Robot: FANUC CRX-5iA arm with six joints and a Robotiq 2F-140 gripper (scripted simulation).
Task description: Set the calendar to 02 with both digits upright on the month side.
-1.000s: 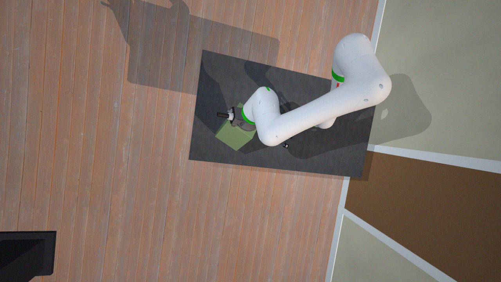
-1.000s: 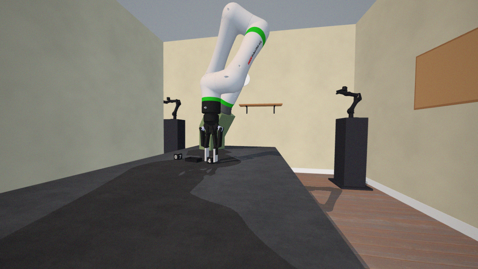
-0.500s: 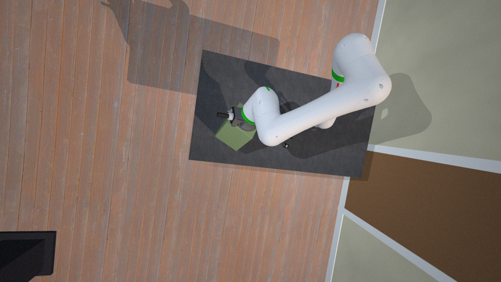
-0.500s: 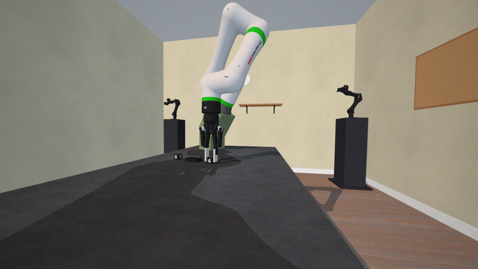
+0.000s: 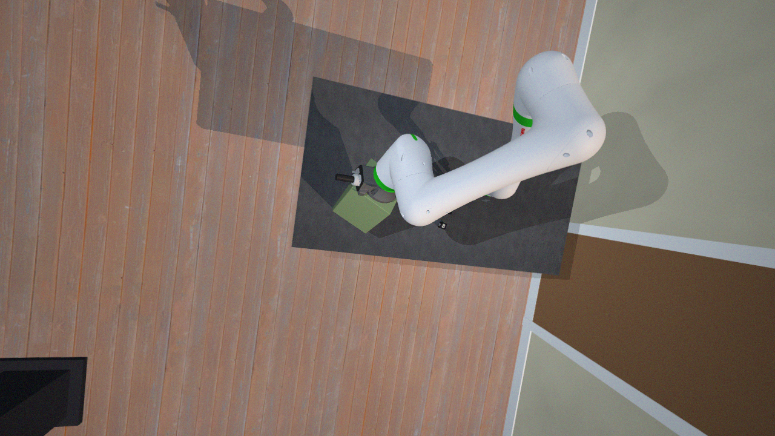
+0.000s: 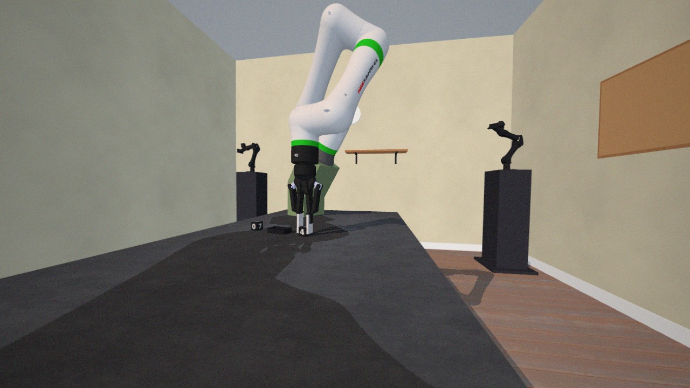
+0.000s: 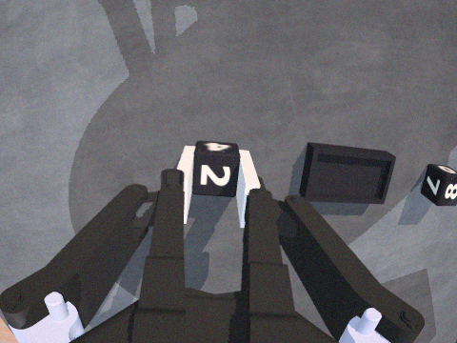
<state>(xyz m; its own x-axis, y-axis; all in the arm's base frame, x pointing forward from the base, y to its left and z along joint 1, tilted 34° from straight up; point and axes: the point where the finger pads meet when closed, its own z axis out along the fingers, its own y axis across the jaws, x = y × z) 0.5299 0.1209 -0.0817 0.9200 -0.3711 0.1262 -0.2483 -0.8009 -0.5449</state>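
The black tray lies 110 mm to the right of my hand, 30 mm below it and 30 mm behind it. From my hand the other things lie so: black number cube (30 mm below).
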